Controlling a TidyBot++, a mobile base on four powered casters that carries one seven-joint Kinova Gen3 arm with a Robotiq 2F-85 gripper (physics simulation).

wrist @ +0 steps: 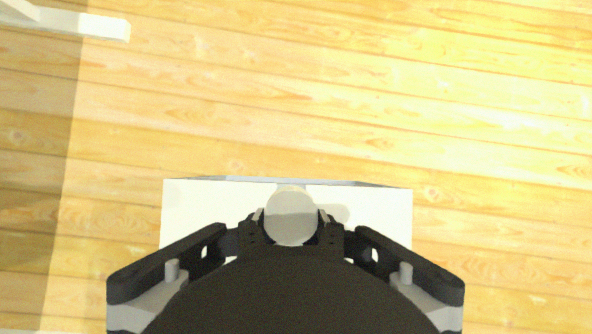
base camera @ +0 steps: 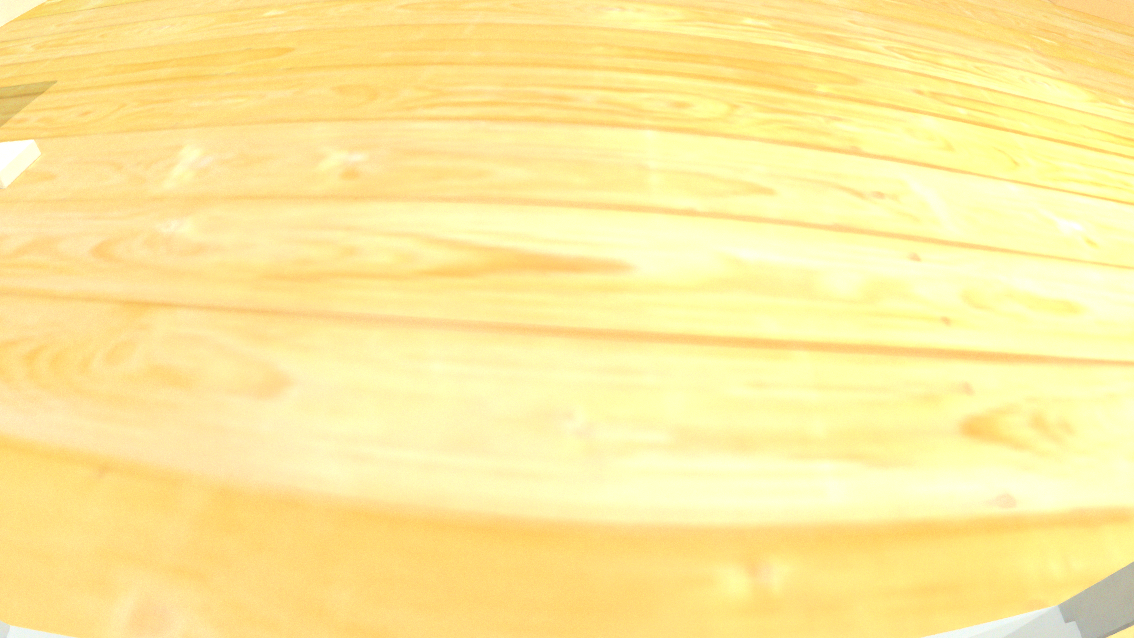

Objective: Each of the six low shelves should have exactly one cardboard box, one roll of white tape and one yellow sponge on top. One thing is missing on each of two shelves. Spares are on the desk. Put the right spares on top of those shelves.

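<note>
My gripper (wrist: pixel 290 218) is shut on a roll of white tape (wrist: pixel 291 215), whose round pale face points up between the fingertips in the wrist view. The gripper and the roll hang above the robot's own white base (wrist: pixel 210 200), at the lower middle of the wrist view. The low shelves, the cardboard boxes, the yellow sponges and the desk top do not show in either view.
A white foot bar (wrist: pixel 105 27) (base camera: pixel 17 161) lies on the wooden floor (wrist: pixel 250 115) (base camera: pixel 555 261), at the upper left in both views. A shadow covers the floor's left side in the wrist view. Pale corners of the base show at the bottom of the base camera view.
</note>
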